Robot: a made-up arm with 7 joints.
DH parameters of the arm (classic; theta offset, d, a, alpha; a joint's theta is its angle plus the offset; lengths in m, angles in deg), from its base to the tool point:
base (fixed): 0 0 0 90
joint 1: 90 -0.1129 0 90
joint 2: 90 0 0 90
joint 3: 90 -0.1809 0 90
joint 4: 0 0 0 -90
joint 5: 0 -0.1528 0 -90
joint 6: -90 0 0 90
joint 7: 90 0 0 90
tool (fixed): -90 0 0 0
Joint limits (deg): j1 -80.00..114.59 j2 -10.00..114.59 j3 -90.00..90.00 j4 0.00..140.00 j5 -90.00..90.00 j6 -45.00..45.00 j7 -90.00..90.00
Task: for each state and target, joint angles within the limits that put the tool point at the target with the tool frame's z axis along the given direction. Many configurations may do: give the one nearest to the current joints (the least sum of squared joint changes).
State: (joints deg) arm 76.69 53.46 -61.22 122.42 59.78 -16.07 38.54
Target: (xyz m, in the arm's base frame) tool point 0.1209 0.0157 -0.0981 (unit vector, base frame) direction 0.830 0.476 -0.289
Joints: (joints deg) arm 50.94 17.59 -90.00 113.89 56.65 -17.12 53.83
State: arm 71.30 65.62 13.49 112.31 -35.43 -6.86 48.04
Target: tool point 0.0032 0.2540 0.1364 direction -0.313 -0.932 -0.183
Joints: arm 86.89 112.00 -19.75 108.51 -58.51 -3.87 81.83
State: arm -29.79 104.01 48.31 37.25 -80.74 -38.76 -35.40
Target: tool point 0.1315 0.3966 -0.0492 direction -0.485 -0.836 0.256
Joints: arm -76.61 103.26 31.70 37.04 -89.58 -0.57 12.35
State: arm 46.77 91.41 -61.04 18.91 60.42 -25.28 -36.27
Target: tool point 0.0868 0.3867 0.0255 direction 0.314 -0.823 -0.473
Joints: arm 57.63 101.84 -59.30 60.67 75.45 -25.17 -70.92
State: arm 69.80 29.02 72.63 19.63 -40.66 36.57 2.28
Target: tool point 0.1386 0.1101 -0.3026 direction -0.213 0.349 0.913
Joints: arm 23.89 -4.19 79.01 8.24 -35.95 25.61 9.39
